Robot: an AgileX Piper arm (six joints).
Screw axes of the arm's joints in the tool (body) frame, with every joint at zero. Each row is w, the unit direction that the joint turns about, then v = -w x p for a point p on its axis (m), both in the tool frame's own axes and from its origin. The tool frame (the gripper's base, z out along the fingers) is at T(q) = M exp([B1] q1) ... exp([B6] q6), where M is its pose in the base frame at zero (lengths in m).
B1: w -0.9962 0 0.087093 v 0 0.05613 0
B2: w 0 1 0 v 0.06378 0 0.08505
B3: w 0 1 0 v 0.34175 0 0.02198
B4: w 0 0 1 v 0 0 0
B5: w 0 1 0 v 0.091 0 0
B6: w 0 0 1 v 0 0 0
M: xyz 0.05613 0 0.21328 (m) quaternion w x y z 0.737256 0 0.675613 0
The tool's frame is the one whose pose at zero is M.
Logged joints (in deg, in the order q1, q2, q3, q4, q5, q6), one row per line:
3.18 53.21 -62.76 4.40 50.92 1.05
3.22 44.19 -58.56 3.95 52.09 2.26
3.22 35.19 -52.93 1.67 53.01 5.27
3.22 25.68 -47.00 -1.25 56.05 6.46
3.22 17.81 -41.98 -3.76 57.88 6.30
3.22 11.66 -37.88 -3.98 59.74 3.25
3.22 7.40 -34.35 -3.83 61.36 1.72
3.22 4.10 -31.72 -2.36 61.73 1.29
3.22 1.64 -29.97 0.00 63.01 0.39
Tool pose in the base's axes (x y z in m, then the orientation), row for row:
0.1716 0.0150 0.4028 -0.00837 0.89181 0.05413 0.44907
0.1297 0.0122 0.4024 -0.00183 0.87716 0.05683 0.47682
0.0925 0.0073 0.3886 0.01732 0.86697 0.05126 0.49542
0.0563 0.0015 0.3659 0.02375 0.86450 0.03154 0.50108
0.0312 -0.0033 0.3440 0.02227 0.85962 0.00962 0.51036
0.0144 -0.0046 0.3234 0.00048 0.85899 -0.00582 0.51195
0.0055 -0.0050 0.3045 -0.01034 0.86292 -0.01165 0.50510
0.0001 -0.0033 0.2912 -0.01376 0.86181 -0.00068 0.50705
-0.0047 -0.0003 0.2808 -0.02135 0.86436 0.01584 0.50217
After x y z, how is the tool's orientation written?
As a quaternion, x y z w.
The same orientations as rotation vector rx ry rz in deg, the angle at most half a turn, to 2 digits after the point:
-1.19 126.39 7.67
-0.26 122.79 7.96
2.40 120.37 7.12
3.29 119.73 4.37
3.07 118.58 1.33
0.07 118.41 -0.80
-1.43 119.30 -1.61
-1.90 119.05 -0.09
-2.96 119.66 2.19

